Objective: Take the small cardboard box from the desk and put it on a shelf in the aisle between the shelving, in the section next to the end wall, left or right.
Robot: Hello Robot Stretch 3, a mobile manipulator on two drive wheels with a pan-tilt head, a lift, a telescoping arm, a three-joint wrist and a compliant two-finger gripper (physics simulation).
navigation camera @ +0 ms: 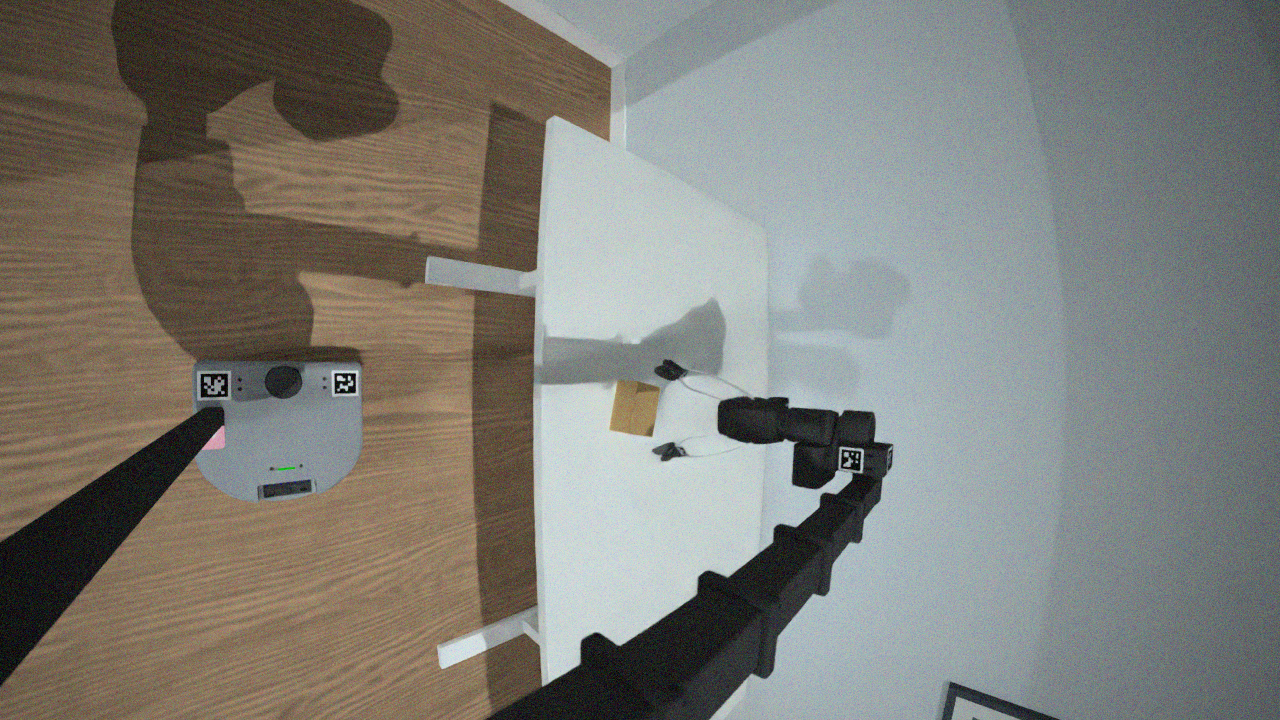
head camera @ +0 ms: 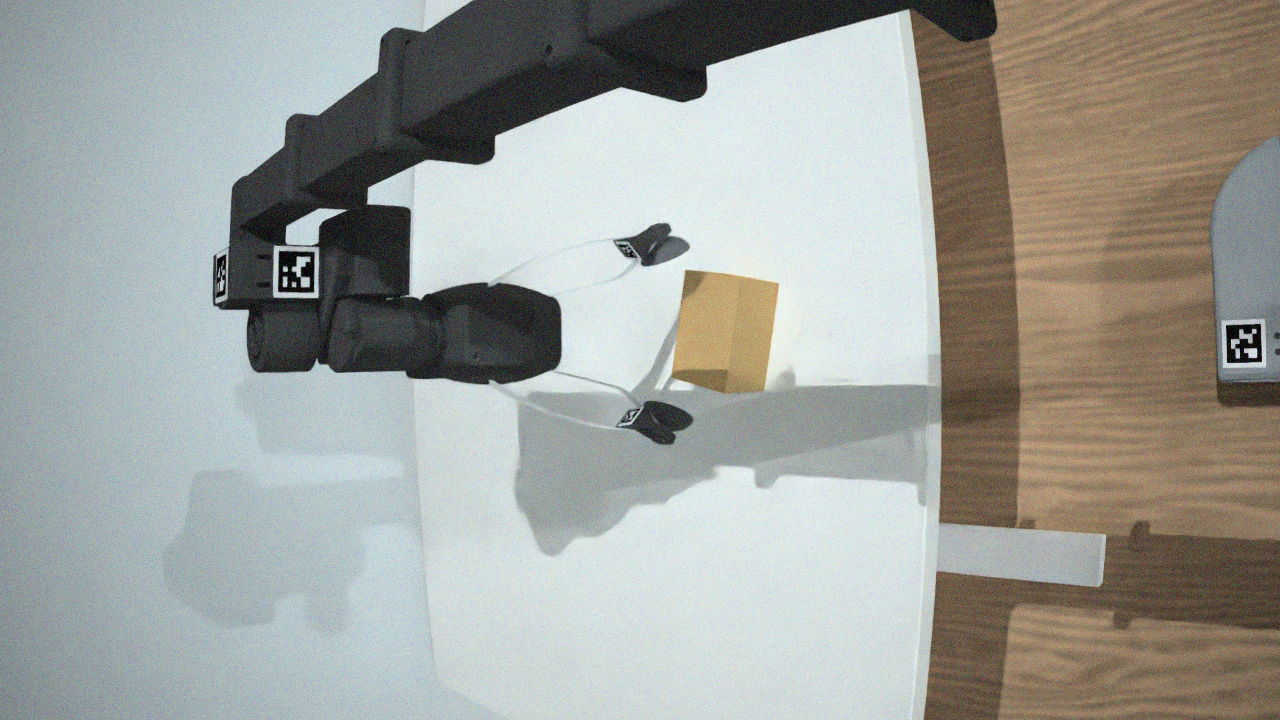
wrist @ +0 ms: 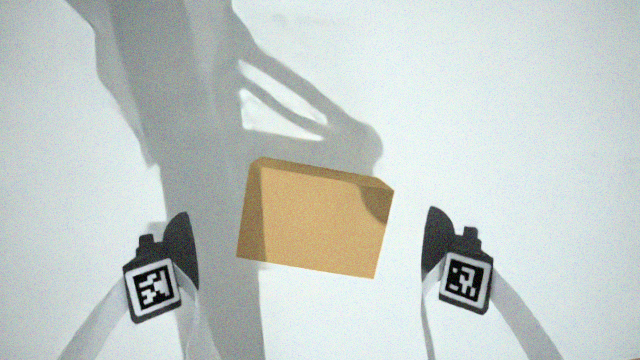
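Pixels of known places: gripper, fingertip midpoint: (navigation camera: 656, 409) (head camera: 683, 333); robot's base, origin of the base link: (navigation camera: 283, 380).
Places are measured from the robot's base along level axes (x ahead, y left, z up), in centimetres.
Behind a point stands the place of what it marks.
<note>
The small cardboard box (head camera: 726, 331) @[x -2.1, y -48.7, z 77.1 cm] (navigation camera: 635, 408) @[x -1.9, y -48.6, z 77.0 cm] (wrist: 317, 220) is plain tan and sits on the white desk (head camera: 716, 582) @[x 20.1, y -54.7, z 72.1 cm] (navigation camera: 617, 555) @[x -30.5, y -49.4, z 72.1 cm] (wrist: 550, 125). It is turned slightly relative to the fingers. My gripper (head camera: 660, 333) @[x -2.1, y -51.1, z 79.5 cm] (navigation camera: 668, 411) @[x -2.1, y -51.1, z 79.5 cm] (wrist: 310, 237) @[x -2.1, y -51.1, z 79.5 cm] is open and empty. In the wrist view one finger shows on each side of the box, with a gap on both sides. In the head and navigation views the fingertips are on the wall side of the box and appear above the desk. The shelving does not show in these views.
A pale wall (head camera: 179, 402) @[x 3.5, y -112.7, z 106.6 cm] (navigation camera: 966, 358) @[x 7.7, y -112.6, z 123.7 cm] runs behind the desk. My arm (head camera: 501, 80) @[x -8.5, y -24.7, z 114.6 cm] (navigation camera: 742, 608) @[x -8.2, y -19.7, z 113.8 cm] reaches across above the desk. My base (head camera: 1248, 259) @[x -10.7, y -11.8, z 16.0 cm] (navigation camera: 277, 429) @[x -10.0, y 1.4, z 16.0 cm] stands on the wooden floor (head camera: 1118, 179) @[x -25.8, y -32.9, z 0.1 cm] (navigation camera: 375, 555) @[x -51.3, y -20.6, z 0.0 cm] in front of the desk. White desk legs (head camera: 1020, 555) (navigation camera: 478, 275) stick out on the floor.
</note>
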